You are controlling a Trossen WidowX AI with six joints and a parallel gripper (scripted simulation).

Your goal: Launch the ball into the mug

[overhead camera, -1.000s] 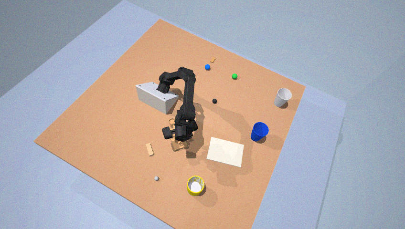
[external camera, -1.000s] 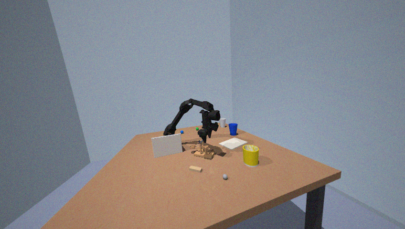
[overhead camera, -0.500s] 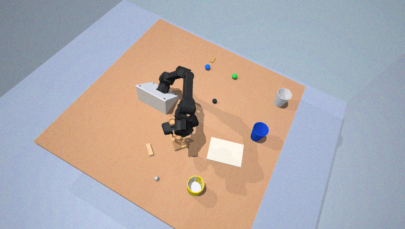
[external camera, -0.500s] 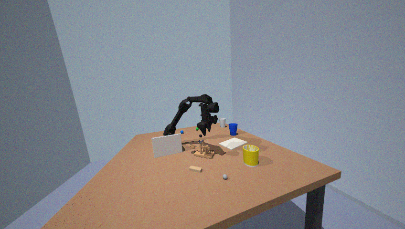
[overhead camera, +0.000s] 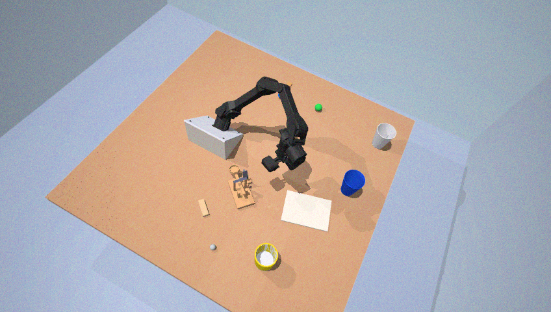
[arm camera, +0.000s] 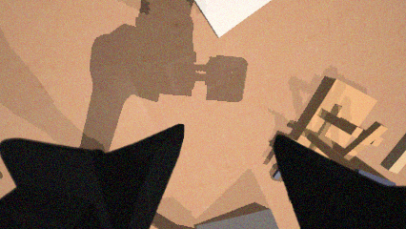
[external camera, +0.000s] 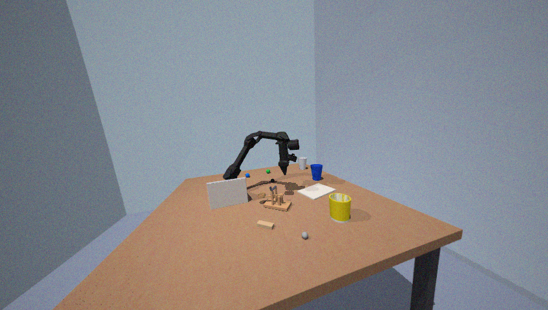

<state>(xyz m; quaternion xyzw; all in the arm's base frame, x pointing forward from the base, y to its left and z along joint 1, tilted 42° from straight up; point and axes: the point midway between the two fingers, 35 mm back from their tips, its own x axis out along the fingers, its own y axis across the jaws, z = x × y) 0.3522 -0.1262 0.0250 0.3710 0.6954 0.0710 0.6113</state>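
The black ball is 22 cm to the left of my gripper tip, 11 cm below it and 3 cm behind it. The rest, counted from my gripper tip: blue cup: 32 cm ahead, 12 cm to the left, 10 cm below; wooden catapult: 14 cm behind, 10 cm to the right, 8 cm below; white sheet: 19 cm ahead, 13 cm below, 7 cm to the right.
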